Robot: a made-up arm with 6 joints. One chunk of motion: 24 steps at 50 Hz.
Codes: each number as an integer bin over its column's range. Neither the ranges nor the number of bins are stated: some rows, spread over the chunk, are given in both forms.
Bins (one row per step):
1: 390 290 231 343 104 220
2: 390 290 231 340 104 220
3: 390 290 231 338 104 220
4: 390 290 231 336 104 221
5: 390 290 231 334 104 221
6: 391 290 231 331 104 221
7: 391 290 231 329 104 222
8: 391 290 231 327 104 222
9: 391 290 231 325 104 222
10: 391 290 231 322 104 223
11: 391 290 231 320 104 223
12: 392 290 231 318 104 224
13: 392 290 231 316 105 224
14: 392 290 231 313 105 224
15: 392 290 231 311 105 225
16: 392 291 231 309 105 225
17: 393 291 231 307 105 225
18: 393 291 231 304 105 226
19: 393 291 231 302 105 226
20: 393 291 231 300 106 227
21: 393 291 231 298 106 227
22: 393 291 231 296 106 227
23: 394 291 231 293 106 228
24: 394 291 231 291 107 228
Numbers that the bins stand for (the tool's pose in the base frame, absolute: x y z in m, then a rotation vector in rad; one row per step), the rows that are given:
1: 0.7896 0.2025 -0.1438 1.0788 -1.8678 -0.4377
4: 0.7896 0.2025 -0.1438 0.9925 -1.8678 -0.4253
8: 0.7955 0.2025 -0.1438 0.8815 -1.8678 -0.4130
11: 0.7955 0.2025 -0.1438 0.7952 -1.8678 -0.4007
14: 0.8014 0.2025 -0.1438 0.7089 -1.8555 -0.3884
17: 0.8072 0.2084 -0.1438 0.6349 -1.8555 -0.3760
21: 0.8072 0.2084 -0.1438 0.5240 -1.8432 -0.3514
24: 0.8131 0.2084 -0.1438 0.4377 -1.8308 -0.3390
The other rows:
2: 0.7896 0.2025 -0.1438 1.0418 -1.8678 -0.4377
3: 0.7896 0.2025 -0.1438 1.0171 -1.8678 -0.4377
5: 0.7896 0.2025 -0.1438 0.9678 -1.8678 -0.4253
6: 0.7955 0.2025 -0.1438 0.9308 -1.8678 -0.4253
7: 0.7955 0.2025 -0.1438 0.9062 -1.8678 -0.4130
9: 0.7955 0.2025 -0.1438 0.8568 -1.8678 -0.4130
10: 0.7955 0.2025 -0.1438 0.8199 -1.8678 -0.4007
12: 0.8014 0.2025 -0.1438 0.7705 -1.8678 -0.3884
13: 0.8014 0.2025 -0.1438 0.7459 -1.8555 -0.3884
15: 0.8014 0.2025 -0.1438 0.6842 -1.8555 -0.3760
16: 0.8014 0.2084 -0.1438 0.6596 -1.8555 -0.3760
18: 0.8072 0.2084 -0.1438 0.5979 -1.8555 -0.3637
19: 0.8072 0.2084 -0.1438 0.5733 -1.8555 -0.3637
20: 0.8072 0.2084 -0.1438 0.5486 -1.8432 -0.3514
22: 0.8072 0.2084 -0.1438 0.4993 -1.8432 -0.3514
23: 0.8131 0.2084 -0.1438 0.4623 -1.8432 -0.3390

